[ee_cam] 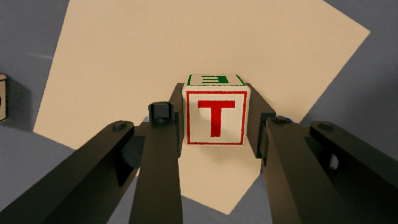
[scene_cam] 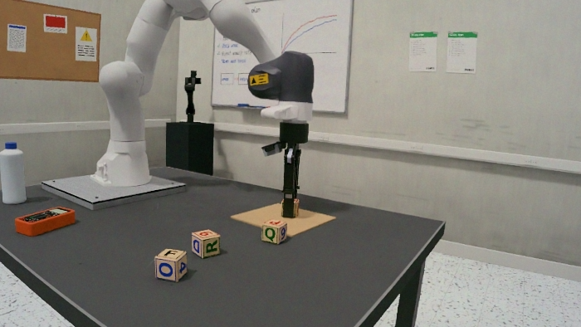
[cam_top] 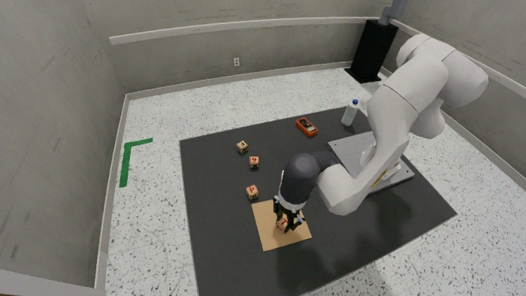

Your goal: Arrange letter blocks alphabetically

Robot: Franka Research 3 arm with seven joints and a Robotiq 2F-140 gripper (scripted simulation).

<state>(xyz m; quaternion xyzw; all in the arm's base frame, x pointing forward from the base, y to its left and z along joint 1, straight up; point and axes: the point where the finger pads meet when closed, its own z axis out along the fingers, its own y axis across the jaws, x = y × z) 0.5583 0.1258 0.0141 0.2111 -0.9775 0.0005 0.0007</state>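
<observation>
Right now my hand is 40 mm above the tan mat and 20 mm to the left of it. From my hand the other things lie so: white bottle 630 mm behind, 470 mm to the right, 40 mm above; orange meter 490 mm to the right, 350 mm behind, 20 mm below; T block 10 mm below.
</observation>
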